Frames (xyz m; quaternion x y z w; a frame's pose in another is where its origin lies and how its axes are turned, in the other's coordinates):
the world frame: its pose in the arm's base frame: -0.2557 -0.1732 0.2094 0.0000 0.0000 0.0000 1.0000
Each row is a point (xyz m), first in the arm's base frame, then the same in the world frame.
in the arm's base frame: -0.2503 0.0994 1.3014
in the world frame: 0.0054 0.2726 1.0920
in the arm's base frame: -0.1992 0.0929 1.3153
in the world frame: 0.0565 0.2661 1.1059
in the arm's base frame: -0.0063 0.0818 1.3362
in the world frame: 0.2494 0.2550 1.1268
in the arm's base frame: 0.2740 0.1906 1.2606
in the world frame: 0.5297 0.3638 1.0512
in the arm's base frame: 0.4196 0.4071 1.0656
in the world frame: 0.6753 0.5803 0.8562
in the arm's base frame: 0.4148 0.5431 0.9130
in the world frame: 0.6705 0.7163 0.7036
